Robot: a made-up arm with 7 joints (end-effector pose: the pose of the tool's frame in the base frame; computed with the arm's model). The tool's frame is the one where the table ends. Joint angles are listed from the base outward.
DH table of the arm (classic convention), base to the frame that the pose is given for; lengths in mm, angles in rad. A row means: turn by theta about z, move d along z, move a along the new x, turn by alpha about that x. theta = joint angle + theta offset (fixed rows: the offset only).
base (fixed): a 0  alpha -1.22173  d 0  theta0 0
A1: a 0  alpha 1.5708  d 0  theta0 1.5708
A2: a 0  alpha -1.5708  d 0  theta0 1.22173
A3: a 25.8  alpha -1.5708  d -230  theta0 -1.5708
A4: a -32.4  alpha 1.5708  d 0  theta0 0
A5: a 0  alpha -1.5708  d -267.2  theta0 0
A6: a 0  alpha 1.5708  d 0  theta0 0
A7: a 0  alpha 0  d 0  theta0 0
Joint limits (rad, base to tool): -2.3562..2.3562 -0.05..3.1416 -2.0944..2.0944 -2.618..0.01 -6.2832..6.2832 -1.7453..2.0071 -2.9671..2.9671
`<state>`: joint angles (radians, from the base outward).
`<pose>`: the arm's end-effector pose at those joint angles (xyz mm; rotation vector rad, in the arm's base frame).
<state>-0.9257 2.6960 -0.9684 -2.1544 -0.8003 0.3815 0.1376</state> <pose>154.7 193.4 147.8 2.3797 -0.0006 -1.7920</pose>
Working (the frame after each row of the table, in the pose's form):
after base (fixed): 0.0 0.0 0.0 -1.2217 0.0000 0.0000
after A1: 0.0 0.0 0.0 0.3368 0.6384 0.1126
after A2: 0.0 0.0 0.0 -1.2996 2.2950 -1.1805
after A3: -107.8 134.2 154.7 0.7905 -0.0708 0.6391
after A4: -108.5 157.5 177.2 1.6458 -0.5658 -1.7360
after A5: 154.7 193.4 147.8 1.0509 1.3466 -1.1897
after A6: 154.7 193.4 147.8 2.4341 0.1671 -1.8500

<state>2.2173 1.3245 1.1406 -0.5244 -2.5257 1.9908 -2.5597</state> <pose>-167.8 414.7 212.6 0.5649 -1.1069 -1.0730</pose>
Working (the frame after each row of the table, in the pose's form):
after base (fixed): 0.0 0.0 0.0 -1.2217 0.0000 0.0000
after A1: 0.0 0.0 0.0 0.1455 -2.4630 -0.4343
after A2: 0.0 0.0 0.0 1.9738 1.0124 0.1330
after A3: -93.9 171.7 123.6 0.3722 0.9259 0.7977
after A4: -111.0 161.4 149.2 1.5351 1.0158 -0.5145
after A5: -167.8 414.7 212.6 0.3608 -2.7494 -0.2805
after A6: -167.8 414.7 212.6 -0.9083 -0.8682 1.1699

